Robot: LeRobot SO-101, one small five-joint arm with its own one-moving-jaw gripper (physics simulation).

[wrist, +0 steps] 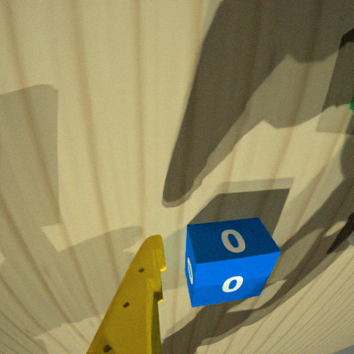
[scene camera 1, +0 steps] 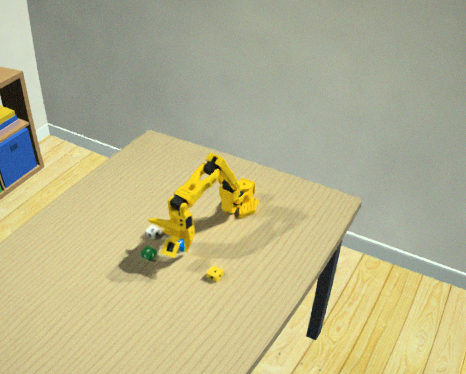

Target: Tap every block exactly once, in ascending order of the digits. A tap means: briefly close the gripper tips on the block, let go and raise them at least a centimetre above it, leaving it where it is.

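Observation:
My gripper [scene camera 1: 170, 235] is fully open and empty. Its notched jaw [wrist: 132, 305] shows alone in the wrist view, left of the blue block and apart from it; the other jaw is out of that picture. The blue block [scene camera 1: 181, 245] [wrist: 232, 265] carries the digit 0 and is partly hidden by the gripper in the scene view. A green block [scene camera 1: 148, 253] [wrist: 352, 103] and a white block [scene camera 1: 153, 231] sit on the left, and a yellow block [scene camera 1: 215, 273] sits nearer the front right. Their digits are too small to read.
The blocks rest on a wooden table [scene camera 1: 125, 320]. The arm's base stands toward the back right of the table. Shadows of the arm fall around the green and blue blocks. A shelf unit [scene camera 1: 31, 117] stands on the floor at the far left.

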